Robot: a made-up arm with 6 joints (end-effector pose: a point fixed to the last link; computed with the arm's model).
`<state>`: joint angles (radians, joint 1 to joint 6).
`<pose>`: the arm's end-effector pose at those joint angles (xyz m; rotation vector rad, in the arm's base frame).
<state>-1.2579 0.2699 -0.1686 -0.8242 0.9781 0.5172</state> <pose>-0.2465 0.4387 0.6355 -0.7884 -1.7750 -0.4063</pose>
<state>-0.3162 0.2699 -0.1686 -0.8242 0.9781 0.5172</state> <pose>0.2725 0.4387 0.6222 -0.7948 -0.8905 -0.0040</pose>
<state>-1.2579 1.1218 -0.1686 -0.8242 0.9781 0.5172</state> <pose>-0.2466 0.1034 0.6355 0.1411 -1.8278 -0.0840</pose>
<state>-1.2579 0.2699 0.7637 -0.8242 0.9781 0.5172</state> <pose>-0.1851 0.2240 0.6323 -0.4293 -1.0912 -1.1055</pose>
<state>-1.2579 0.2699 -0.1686 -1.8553 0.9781 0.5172</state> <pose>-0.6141 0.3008 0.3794 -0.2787 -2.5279 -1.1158</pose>
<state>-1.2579 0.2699 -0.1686 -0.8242 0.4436 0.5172</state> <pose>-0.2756 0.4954 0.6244 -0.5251 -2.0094 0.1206</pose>
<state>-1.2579 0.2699 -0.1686 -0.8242 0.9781 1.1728</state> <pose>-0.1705 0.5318 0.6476 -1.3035 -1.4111 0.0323</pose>
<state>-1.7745 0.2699 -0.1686 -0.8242 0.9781 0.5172</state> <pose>-0.4694 0.4387 0.4463 -0.7240 -2.2509 -0.6533</pose>
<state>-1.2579 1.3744 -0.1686 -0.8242 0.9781 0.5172</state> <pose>-0.1955 0.0163 0.6190 0.4139 -1.7952 0.0142</pose>
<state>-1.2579 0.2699 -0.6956 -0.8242 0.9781 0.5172</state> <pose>-0.2980 0.5256 0.5544 -0.9620 -2.0843 0.0819</pose>
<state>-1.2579 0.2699 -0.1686 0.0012 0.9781 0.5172</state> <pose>0.0982 0.5375 0.5057 -1.0085 -1.0698 0.0945</pose>
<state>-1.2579 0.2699 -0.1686 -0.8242 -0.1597 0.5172</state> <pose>-0.3323 0.5305 0.5954 -0.1752 -2.1507 0.7401</pose>
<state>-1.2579 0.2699 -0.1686 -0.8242 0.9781 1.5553</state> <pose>-0.1200 0.5744 0.6208 -1.5565 -1.1438 0.2887</pose>
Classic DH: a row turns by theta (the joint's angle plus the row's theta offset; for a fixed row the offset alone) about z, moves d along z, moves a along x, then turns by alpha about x. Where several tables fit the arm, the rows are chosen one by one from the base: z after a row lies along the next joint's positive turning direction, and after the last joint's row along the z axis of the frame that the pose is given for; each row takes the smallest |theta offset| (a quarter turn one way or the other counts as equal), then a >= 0, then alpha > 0; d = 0 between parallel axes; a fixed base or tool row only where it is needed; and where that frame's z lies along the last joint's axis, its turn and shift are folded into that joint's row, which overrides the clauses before.
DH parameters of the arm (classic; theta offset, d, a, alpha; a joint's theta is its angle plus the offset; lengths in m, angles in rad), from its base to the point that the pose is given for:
base (fixed): 0 0.119 0 -1.5708
joint 1: -1.5708 0.271 0.024 -1.5708
joint 2: -1.5708 0.202 0.133 1.5708
joint 3: -1.5708 -0.141 0.212 -1.5708
joint 4: -1.5708 0.099 0.088 -1.5708
joint 5: -1.5708 -0.239 0.102 1.5708
joint 6: 1.0212 0 -0.1876 0
tool (fixed): -2.592 -0.076 0 0

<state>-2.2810 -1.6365 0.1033 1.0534 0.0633 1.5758</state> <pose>0.3300 -0.0023 0.4519 -0.4590 -0.7143 -0.2818</pose>
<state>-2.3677 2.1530 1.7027 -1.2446 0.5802 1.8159</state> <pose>-0.1839 0.0432 0.6021 -0.1104 -1.5524 1.2005</pose>
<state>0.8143 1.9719 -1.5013 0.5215 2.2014 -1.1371</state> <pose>0.1660 0.1710 0.1188 -0.1489 -0.9902 -1.1440</pose>
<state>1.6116 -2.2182 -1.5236 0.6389 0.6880 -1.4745</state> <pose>0.0500 0.2512 -0.0790 -1.2385 0.2029 2.6799</pose>
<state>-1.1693 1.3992 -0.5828 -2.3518 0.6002 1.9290</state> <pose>-0.4036 -0.2297 0.1686 -0.2732 -2.5409 -0.8276</pose>
